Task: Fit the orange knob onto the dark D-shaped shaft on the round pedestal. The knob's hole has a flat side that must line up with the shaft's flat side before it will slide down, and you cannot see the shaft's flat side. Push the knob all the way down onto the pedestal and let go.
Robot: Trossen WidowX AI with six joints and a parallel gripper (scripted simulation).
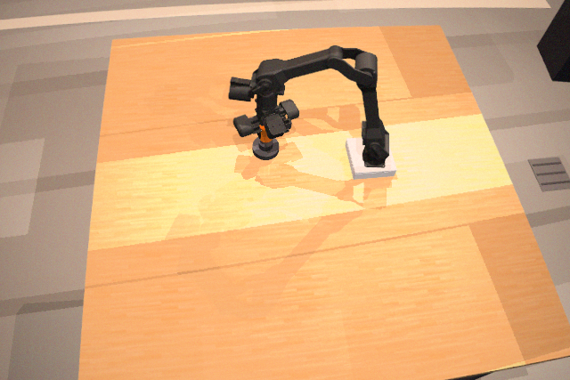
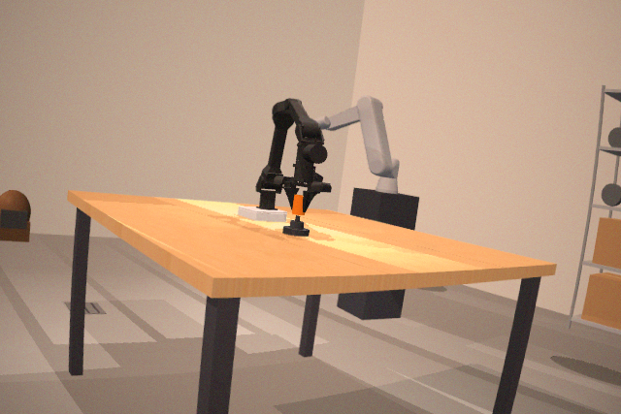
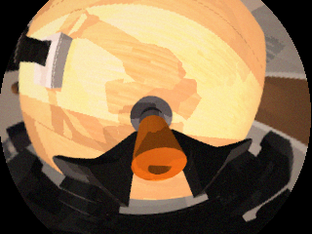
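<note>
Now: the orange knob 20 mm above my gripper tip. From my gripper tip the other things lie so: round pedestal 40 mm below.
</note>
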